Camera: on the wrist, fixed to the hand. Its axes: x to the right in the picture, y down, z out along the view.
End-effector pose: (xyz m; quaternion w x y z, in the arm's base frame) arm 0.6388 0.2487 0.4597 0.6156 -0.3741 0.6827 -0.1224
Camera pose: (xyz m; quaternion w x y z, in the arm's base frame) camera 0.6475 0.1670 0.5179 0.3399 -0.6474 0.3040 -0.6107
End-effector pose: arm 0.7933 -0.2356 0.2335 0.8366 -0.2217 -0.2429 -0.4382
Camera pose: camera 0.7239 -0.3085 0.2331 0.3728 0.1346 -0.2853 -0.8726
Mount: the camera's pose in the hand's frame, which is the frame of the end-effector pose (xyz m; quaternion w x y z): 0.0108 -0.0960 -0.0282 0.7337 0.1083 0.1043 -0.6626
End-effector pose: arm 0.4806 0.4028 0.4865 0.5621 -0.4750 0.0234 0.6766
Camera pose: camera 0.5740 0.4300 0.5121 0.9098 -0.3737 -0.1657 0.0719
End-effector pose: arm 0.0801 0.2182 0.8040 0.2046 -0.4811 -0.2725 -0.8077
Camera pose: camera -0.0005 0.2732 0.7793 0.3046 0.0660 0.5849 0.7489
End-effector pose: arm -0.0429 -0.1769 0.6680 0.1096 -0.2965 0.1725 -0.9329
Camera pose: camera -0.0780 -0.0850 0.6891 0.5236 0.2227 0.1595 0.8067
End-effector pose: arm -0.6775 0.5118 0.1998 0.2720 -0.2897 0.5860 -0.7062
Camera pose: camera -0.7097 0.5387 0.2913 0.2981 0.4977 -0.1899 0.7921
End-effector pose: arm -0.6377 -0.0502 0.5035 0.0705 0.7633 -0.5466 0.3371
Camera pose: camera -0.5635 -0.0076 0.5564 0.2494 0.8947 0.1486 0.3394
